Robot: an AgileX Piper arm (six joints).
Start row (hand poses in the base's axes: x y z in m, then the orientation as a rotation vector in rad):
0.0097, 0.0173, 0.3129, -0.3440, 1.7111, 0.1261
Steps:
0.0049, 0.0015, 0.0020, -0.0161, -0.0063, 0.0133
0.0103, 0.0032, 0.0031, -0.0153, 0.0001, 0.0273
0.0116, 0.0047, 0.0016, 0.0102, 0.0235, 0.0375
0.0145, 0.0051, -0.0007, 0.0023, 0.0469, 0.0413
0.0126, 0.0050, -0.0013, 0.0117, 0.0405, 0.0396
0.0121, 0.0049, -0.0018, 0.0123, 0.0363, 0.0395
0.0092, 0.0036, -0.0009, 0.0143, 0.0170, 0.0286
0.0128, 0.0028, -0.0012, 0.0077, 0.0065, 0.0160
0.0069, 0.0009, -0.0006, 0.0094, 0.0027, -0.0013
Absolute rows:
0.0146, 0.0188, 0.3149, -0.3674, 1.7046, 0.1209
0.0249, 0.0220, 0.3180, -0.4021, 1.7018, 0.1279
0.0365, 0.0267, 0.3196, -0.4265, 1.7166, 0.1692
0.0510, 0.0318, 0.3189, -0.4597, 1.7542, 0.2125
0.0636, 0.0368, 0.3176, -0.4849, 1.7836, 0.2617
0.0757, 0.0417, 0.3158, -0.5099, 1.8081, 0.3106
0.0849, 0.0453, 0.3149, -0.5249, 1.8151, 0.3482
0.0977, 0.0481, 0.3137, -0.5337, 1.8160, 0.3681
0.1046, 0.0490, 0.3131, -0.5257, 1.8163, 0.3765

